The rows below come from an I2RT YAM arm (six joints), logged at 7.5 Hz.
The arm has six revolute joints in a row. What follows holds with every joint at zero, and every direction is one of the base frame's. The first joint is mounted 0.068 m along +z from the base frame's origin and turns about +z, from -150 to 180 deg. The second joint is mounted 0.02 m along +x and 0.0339 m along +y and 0.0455 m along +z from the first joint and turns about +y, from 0 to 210 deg. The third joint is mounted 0.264 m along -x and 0.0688 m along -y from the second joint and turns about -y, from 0 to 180 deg. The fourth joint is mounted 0.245 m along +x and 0.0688 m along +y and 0.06 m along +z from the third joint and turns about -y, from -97 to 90 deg. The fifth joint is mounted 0.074 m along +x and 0.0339 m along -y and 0.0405 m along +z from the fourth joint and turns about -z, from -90 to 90 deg. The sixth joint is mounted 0.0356 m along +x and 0.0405 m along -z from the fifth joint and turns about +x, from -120 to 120 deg. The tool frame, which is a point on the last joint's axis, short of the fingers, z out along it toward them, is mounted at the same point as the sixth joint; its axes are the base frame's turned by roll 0, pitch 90 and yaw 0 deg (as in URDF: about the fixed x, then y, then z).
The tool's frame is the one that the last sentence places.
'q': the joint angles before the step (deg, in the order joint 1, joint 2, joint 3, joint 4, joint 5, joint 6). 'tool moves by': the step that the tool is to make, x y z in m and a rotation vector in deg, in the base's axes. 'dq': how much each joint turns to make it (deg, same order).
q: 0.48 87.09 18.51 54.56 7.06 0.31
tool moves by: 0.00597 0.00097 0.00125 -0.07 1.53 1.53
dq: 0.00 0.25 1.78 -3.01 -1.46 -0.45
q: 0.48 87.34 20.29 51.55 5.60 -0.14
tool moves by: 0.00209 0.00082 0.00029 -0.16 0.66 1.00
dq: 0.06 0.10 0.64 -1.16 -0.86 -0.41
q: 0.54 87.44 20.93 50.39 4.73 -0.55
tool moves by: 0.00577 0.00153 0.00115 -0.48 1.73 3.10
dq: -0.07 0.28 1.81 -3.19 -2.89 -1.37
